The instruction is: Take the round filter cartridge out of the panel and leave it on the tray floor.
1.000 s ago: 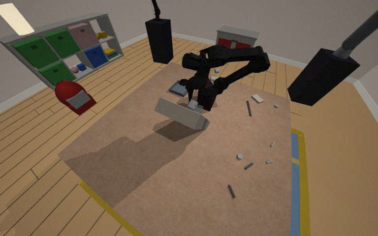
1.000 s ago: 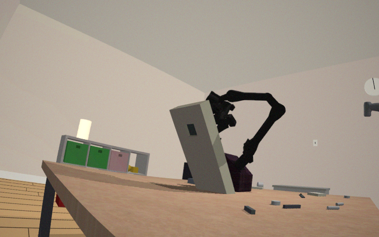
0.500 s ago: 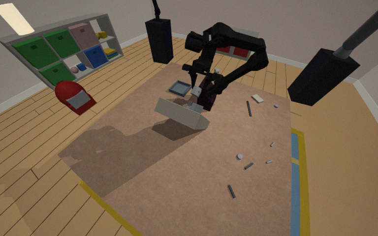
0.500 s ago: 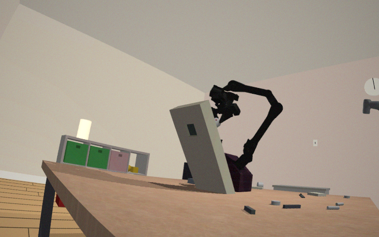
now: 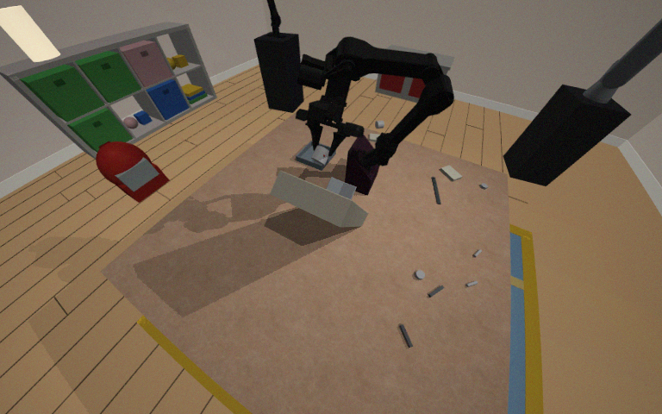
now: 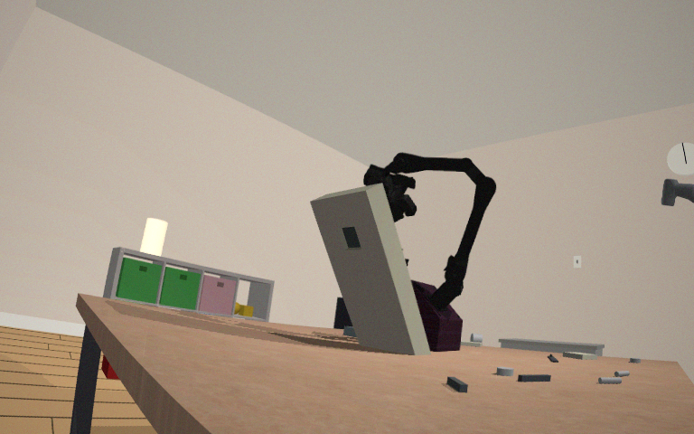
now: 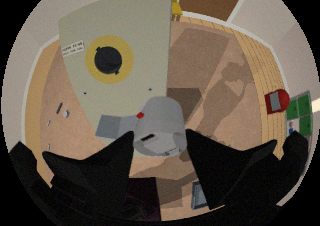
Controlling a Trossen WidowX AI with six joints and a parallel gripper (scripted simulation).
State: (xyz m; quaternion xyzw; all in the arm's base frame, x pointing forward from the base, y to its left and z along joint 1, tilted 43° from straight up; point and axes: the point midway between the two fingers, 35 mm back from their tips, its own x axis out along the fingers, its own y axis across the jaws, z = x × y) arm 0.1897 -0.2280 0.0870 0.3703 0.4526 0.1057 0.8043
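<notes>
My gripper tip is now 330 mm past the tray, 160 mm to the left of it and 300 mm above it. The rest, counted from my gripper tip: round filter cartridge: right at my gripper tip.
</notes>
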